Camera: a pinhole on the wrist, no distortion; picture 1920 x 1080 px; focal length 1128.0 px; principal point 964.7 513.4 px. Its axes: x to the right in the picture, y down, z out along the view. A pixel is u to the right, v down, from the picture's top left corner.
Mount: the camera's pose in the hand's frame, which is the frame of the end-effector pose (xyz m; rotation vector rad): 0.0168 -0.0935 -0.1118 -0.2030 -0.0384 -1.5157
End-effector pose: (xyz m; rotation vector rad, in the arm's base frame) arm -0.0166 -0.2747 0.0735 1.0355 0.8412 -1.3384
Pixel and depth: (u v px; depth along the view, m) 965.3 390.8 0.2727
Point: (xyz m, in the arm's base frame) -0.0811 -0.4261 0.1091
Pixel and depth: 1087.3 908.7 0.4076
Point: -0.0916 -0.6039 -0.0258
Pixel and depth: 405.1 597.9 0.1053
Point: -0.0375 -0.2687 0.0349
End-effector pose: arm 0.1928 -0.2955 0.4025 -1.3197 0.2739 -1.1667
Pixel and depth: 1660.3 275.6 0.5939
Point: 0.3947 0.1172 0.8681
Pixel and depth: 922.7 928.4 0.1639
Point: 0.2358 -0.3318 0.5060
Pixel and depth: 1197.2 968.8 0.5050
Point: 0.5418 -0.2631 0.7314
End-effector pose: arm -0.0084 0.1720 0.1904 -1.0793 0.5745 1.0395
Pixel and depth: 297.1 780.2 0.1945
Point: -0.0279 0.2591 0.1295
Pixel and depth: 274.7 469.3 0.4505
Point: -0.2453 0.4734 0.1762
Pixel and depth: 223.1 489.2 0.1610
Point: -0.0333 0.2130 0.1681
